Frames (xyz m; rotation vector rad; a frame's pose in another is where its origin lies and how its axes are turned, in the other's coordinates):
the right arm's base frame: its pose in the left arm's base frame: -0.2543 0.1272 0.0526 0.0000 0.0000 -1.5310
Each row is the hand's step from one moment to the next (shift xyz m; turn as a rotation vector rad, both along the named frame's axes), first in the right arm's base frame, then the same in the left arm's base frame.
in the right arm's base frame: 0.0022 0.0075 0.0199 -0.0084 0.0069 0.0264
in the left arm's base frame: 0.0076 -0.0019 0.0199 0.0066 0.0087 0.0264
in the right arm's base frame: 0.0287 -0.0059 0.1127 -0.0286 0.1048 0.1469
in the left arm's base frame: -0.0048 -0.0289 0.1127 0.1036 0.0327 0.1469
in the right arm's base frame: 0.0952 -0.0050 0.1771 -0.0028 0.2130 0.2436
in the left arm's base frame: -0.0012 -0.0953 0.1771 0.2127 0.0113 0.2436
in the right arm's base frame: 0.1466 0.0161 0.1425 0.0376 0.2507 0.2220
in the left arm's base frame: 0.0219 -0.1458 0.1425 0.2520 -0.0276 0.2220
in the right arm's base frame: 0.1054 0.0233 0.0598 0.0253 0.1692 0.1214
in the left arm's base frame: 0.0275 -0.1044 0.0598 0.1701 -0.0185 0.1214
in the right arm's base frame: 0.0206 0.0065 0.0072 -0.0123 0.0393 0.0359
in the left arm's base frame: 0.0073 -0.0203 0.0072 0.0388 0.0139 0.0359
